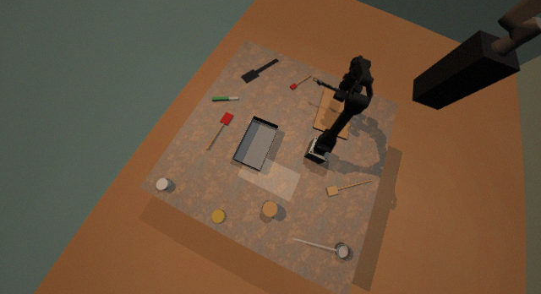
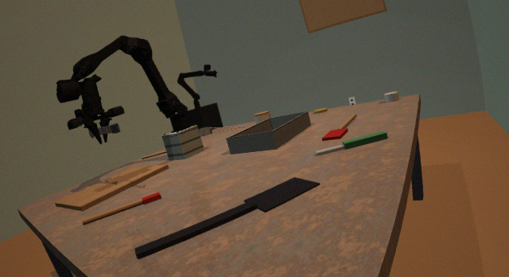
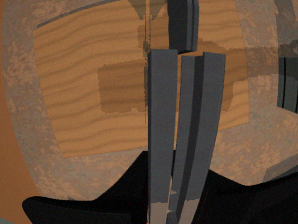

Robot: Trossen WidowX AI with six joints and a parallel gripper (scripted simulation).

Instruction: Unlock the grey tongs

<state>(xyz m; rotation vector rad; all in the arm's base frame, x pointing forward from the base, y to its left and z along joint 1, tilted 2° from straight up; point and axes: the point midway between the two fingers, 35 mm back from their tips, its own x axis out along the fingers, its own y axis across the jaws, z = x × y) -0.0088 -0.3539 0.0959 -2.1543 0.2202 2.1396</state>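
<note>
My gripper tip is 5 cm past the wooden board, 1 cm to the right of it and 15 cm above it. From my gripper tip the other things lie so: grey roasting tin: 37 cm ahead, 43 cm to the left, 13 cm below; black spatula: 57 cm ahead, 11 cm to the right, 15 cm below; small red spatula: 26 cm ahead, 12 cm to the right, 15 cm below.
</note>
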